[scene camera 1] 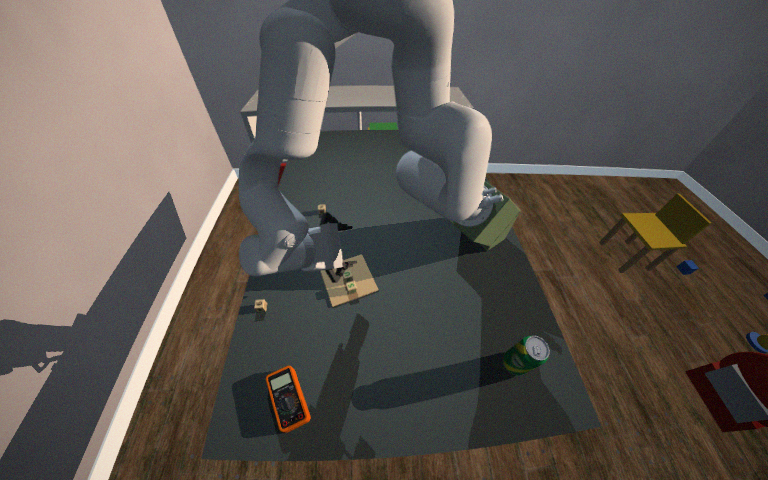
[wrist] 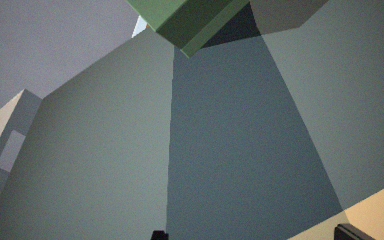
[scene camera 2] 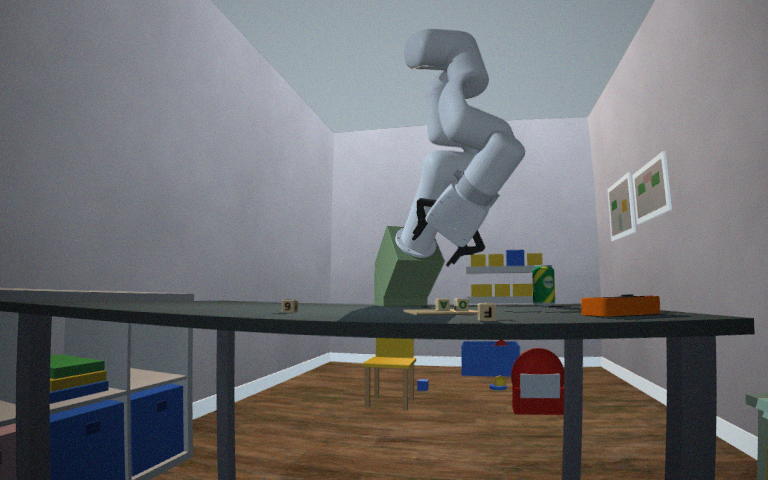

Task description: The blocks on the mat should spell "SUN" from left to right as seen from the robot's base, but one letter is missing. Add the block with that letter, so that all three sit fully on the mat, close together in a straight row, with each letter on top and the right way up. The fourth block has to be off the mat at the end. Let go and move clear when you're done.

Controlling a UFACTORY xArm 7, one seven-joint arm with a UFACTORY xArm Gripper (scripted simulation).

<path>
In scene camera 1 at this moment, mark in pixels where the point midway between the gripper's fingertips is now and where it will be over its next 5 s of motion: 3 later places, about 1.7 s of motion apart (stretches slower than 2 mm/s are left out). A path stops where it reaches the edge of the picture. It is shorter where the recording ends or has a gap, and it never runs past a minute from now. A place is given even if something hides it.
The gripper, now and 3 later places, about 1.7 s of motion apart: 350,245; 217,299; 321,279; 292,233
</path>
